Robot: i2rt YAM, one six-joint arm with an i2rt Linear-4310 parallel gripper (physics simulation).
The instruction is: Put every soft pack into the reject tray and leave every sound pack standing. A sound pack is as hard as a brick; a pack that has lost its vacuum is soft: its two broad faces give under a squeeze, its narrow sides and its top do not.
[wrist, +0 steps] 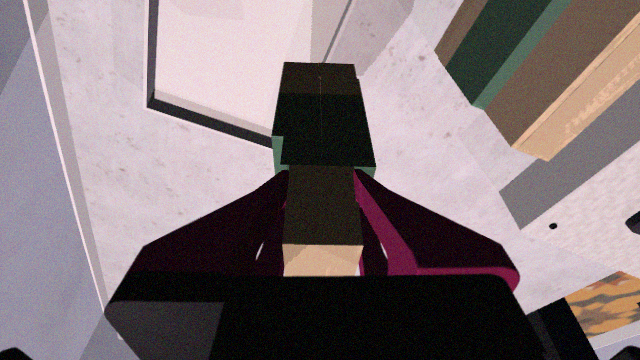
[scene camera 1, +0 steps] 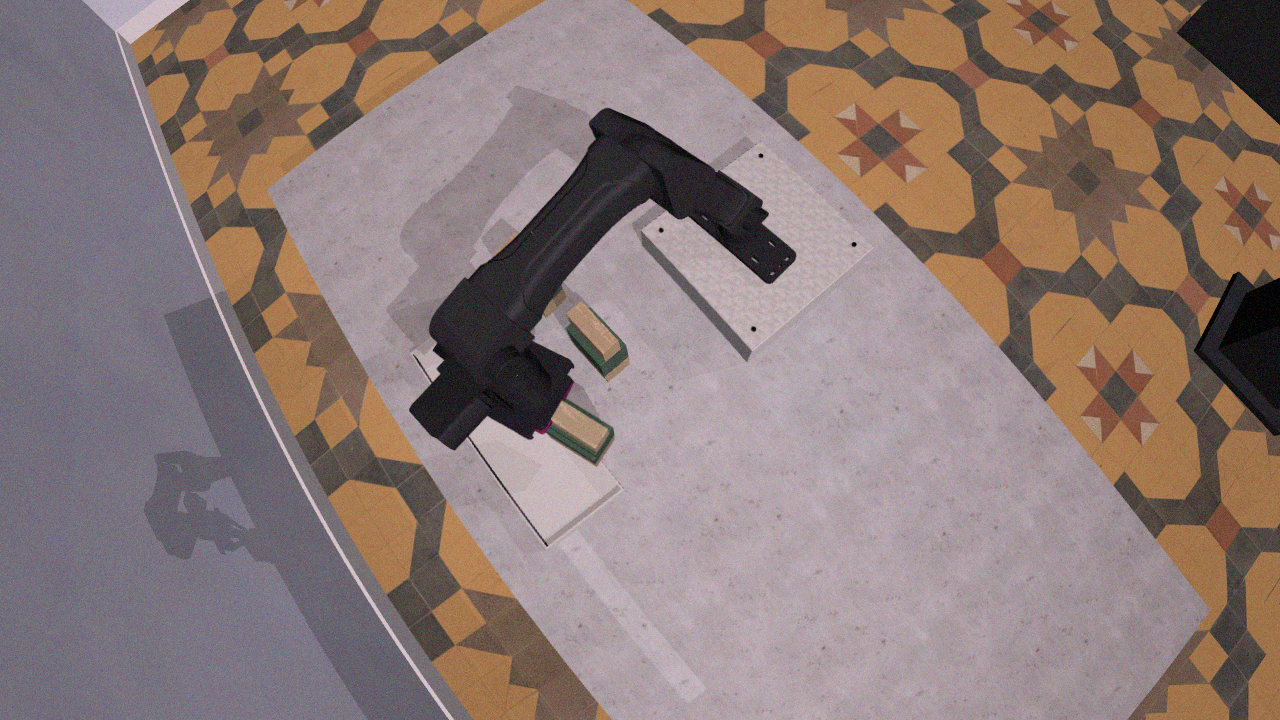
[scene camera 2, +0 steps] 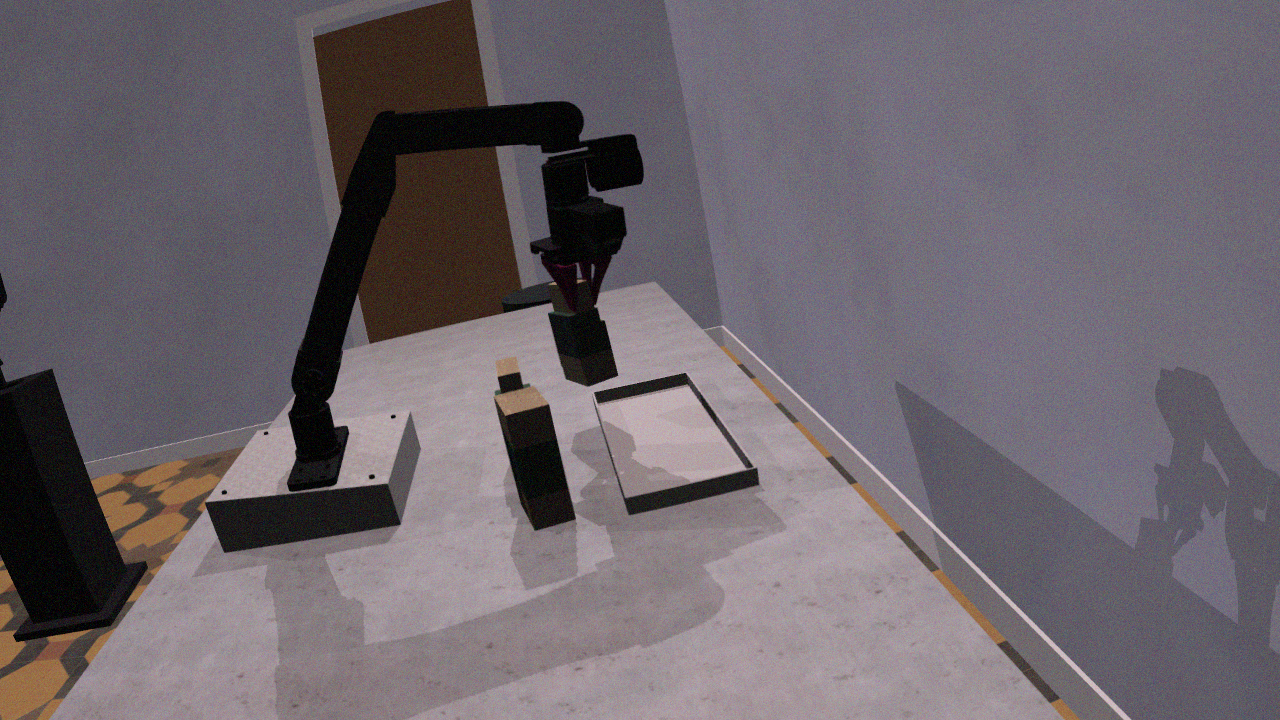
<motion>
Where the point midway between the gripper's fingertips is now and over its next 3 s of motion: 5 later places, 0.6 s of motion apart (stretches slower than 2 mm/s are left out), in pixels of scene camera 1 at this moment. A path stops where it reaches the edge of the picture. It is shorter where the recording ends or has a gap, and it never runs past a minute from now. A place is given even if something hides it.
My gripper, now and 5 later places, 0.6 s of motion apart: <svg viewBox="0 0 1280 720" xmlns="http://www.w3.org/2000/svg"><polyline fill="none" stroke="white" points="553,411 527,442 530,442 529,445 529,444 531,441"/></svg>
</motion>
